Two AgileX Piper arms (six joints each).
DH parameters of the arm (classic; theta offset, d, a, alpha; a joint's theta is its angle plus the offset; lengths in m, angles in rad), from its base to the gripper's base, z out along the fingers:
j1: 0 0.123 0 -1.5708
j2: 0.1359 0 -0.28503 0
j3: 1.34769 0 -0.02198 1.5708
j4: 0 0.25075 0 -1.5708
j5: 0 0 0 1.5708
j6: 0 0.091 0 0
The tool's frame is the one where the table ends.
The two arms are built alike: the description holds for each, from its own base.
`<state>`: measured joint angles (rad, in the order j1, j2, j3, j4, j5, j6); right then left.
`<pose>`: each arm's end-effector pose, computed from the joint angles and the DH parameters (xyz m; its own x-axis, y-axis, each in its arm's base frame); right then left.
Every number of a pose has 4 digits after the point.
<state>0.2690 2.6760 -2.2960 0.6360 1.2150 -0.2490 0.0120 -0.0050 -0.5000 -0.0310 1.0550 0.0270</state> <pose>0.4942 0.1888 0.0891 -0.9554 -0.2610 -0.1380 -0.2930 0.7809 0.5517 -0.0054 -0.0025 0.2778 -0.4461 0.0063 -0.8950 0.0174 0.9998 -0.0016</pose>
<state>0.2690 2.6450 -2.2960 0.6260 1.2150 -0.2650 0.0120 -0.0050 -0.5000 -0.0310 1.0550 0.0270</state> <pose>0.4951 0.1883 0.1050 -0.9446 -0.2763 -0.1772 -0.3280 0.7763 0.5383 -0.0054 -0.0025 0.2778 -0.4461 0.0063 -0.8950 0.0174 0.9998 -0.0016</pose>
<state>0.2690 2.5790 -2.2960 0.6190 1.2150 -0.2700 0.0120 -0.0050 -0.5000 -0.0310 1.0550 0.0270</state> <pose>0.4952 0.1878 0.1394 -0.9286 -0.2793 -0.2443 -0.3687 0.7685 0.5229 -0.0054 -0.0025 0.2778 -0.4461 0.0063 -0.8950 0.0174 0.9998 -0.0016</pose>
